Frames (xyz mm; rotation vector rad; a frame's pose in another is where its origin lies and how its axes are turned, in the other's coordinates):
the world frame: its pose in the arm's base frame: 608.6 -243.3 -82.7 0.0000 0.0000 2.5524
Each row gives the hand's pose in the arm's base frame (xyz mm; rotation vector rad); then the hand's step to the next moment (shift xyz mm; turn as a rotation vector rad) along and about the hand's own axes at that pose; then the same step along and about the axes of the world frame.
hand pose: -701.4 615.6 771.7 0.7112 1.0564 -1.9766
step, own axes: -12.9 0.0 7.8 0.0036 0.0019 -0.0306
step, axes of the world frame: -6.2 -1.8 13.6 0.0109 -0.0219 -0.0188
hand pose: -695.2 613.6 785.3 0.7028 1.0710 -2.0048
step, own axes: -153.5 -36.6 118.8 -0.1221 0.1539 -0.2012
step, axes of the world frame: -55.7 3.7 189.5 -0.0938 -0.2529 -0.0795
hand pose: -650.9 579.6 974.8 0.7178 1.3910 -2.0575
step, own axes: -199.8 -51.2 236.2 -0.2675 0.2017 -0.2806
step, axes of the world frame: -161.5 104.7 247.5 -0.1704 -0.4009 -0.0352
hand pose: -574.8 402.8 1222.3 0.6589 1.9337 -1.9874
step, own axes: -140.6 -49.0 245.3 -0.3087 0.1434 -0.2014
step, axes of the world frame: -196.6 176.2 112.5 -0.2114 -0.3324 0.0355
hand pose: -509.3 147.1 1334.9 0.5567 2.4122 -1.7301
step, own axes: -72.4 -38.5 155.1 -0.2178 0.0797 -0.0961
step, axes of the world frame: -124.9 123.2 3.9 -0.1655 -0.1866 0.0286
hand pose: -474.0 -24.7 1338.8 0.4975 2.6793 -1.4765
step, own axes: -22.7 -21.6 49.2 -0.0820 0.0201 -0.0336
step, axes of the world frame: -39.7 42.5 -4.9 -0.0635 -0.0626 0.0174
